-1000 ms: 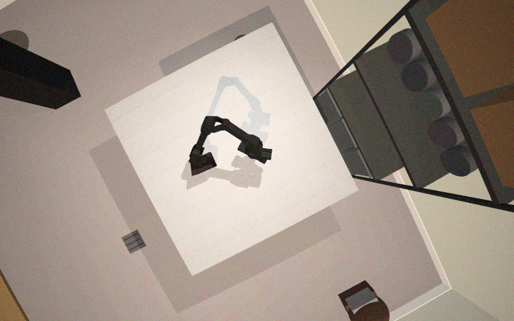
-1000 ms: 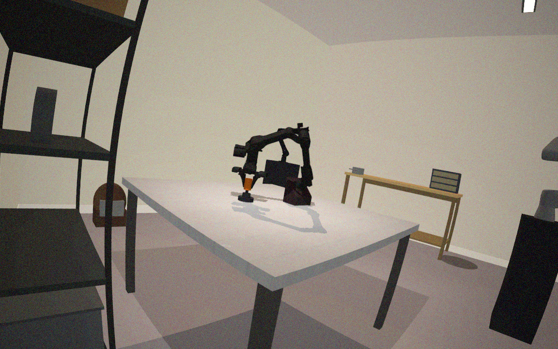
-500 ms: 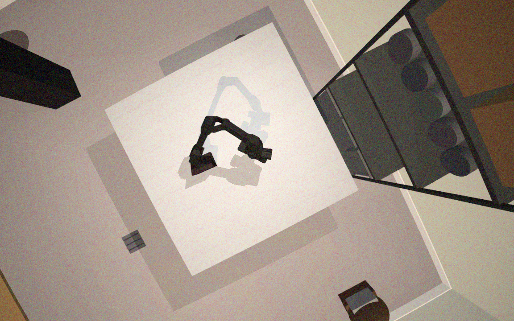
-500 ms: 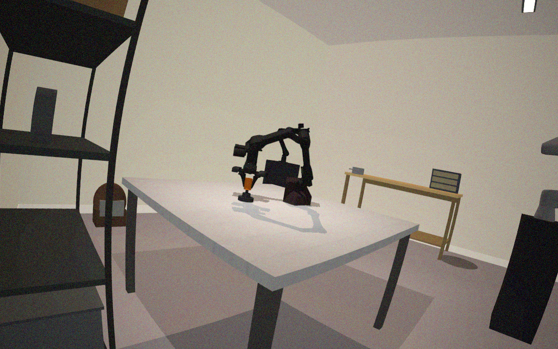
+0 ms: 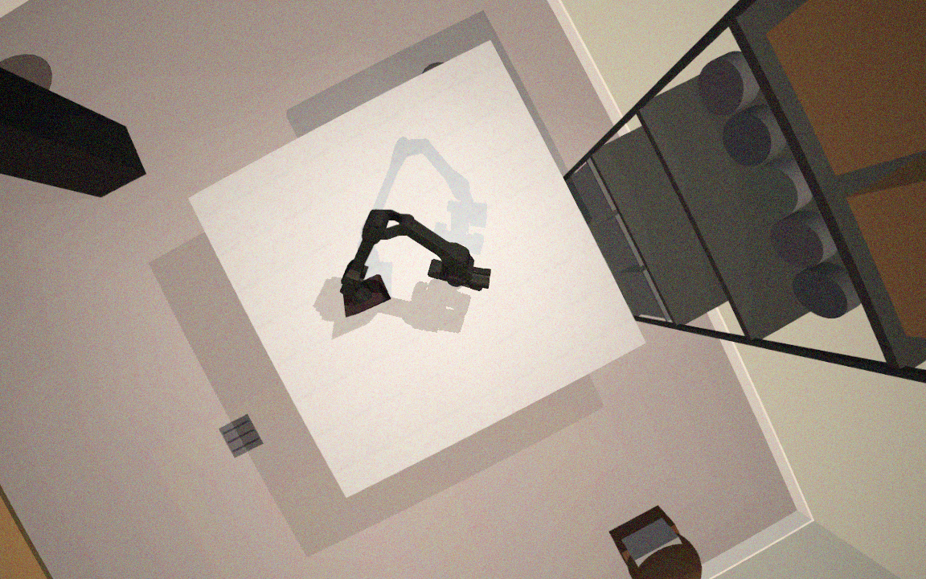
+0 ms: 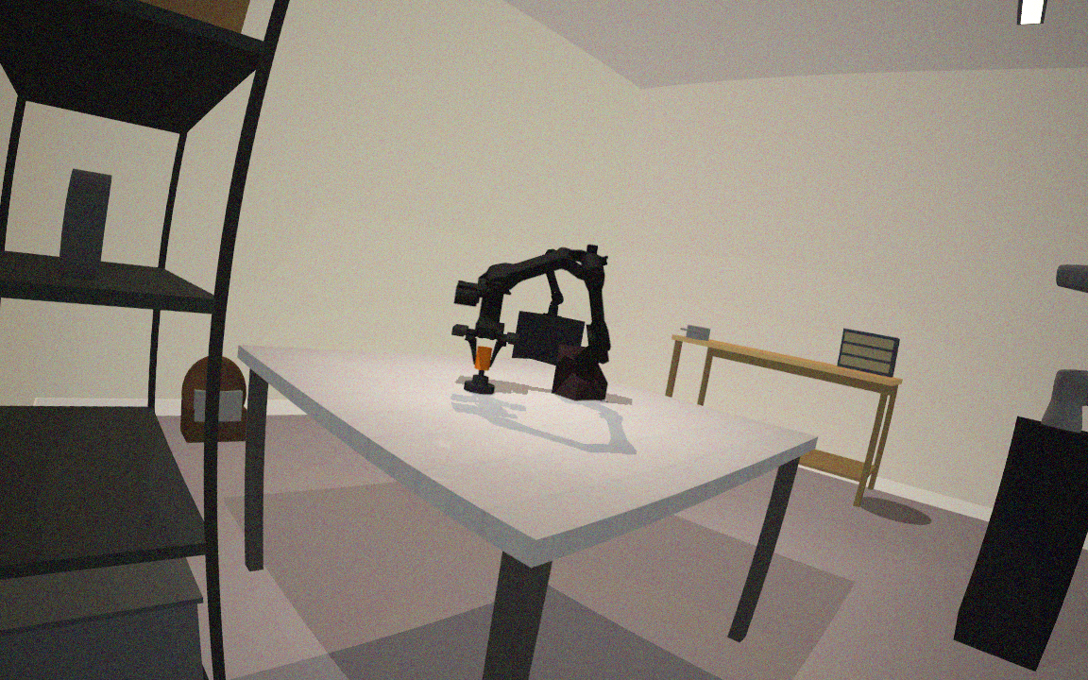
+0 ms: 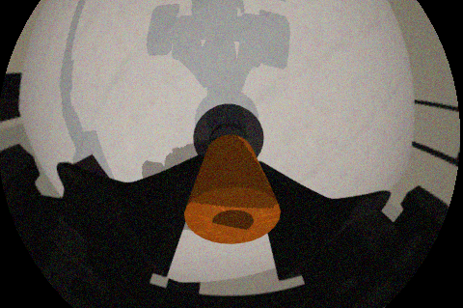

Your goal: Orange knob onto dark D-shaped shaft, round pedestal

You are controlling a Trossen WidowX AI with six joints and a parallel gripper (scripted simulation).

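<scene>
My gripper tip is now 20 mm below the orange knob. The rest, counted from my gripper tip: dark round pedestal: 40 mm below.
</scene>
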